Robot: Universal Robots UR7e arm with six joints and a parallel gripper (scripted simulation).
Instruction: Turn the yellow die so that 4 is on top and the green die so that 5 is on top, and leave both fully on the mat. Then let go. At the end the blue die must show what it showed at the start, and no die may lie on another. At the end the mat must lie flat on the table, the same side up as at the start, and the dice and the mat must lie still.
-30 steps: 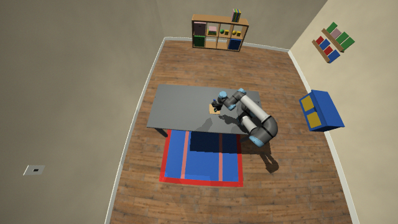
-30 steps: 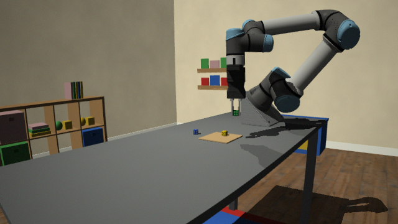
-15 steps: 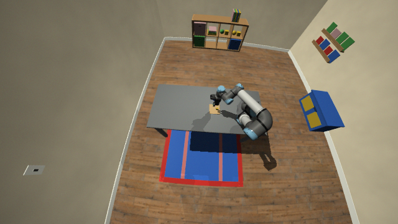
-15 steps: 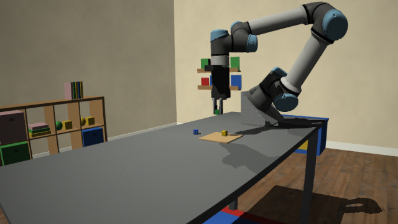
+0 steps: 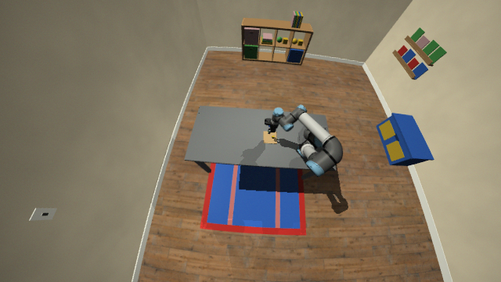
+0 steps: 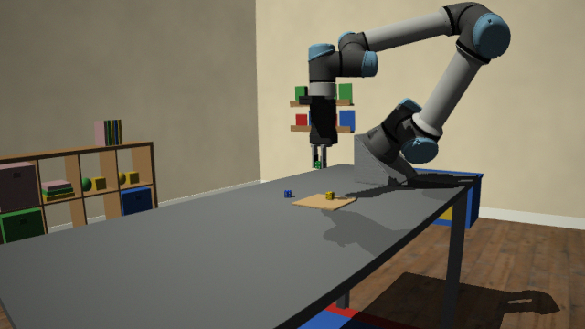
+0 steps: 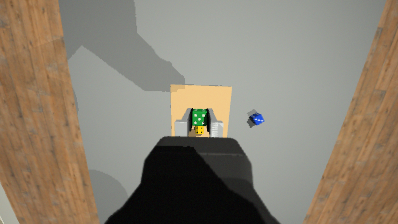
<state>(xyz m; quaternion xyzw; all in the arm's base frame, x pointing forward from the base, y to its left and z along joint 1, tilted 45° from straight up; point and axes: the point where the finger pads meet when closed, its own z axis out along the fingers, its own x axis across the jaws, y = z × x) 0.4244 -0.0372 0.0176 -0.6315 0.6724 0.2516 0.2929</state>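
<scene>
My gripper is now 30 mm past the tan mat and 120 mm above it. The rest, counted from my hand: yellow die 60 mm behind, 110 mm below; blue die 40 mm behind, 130 mm to the right, 110 mm below; green die 10 mm below.
</scene>
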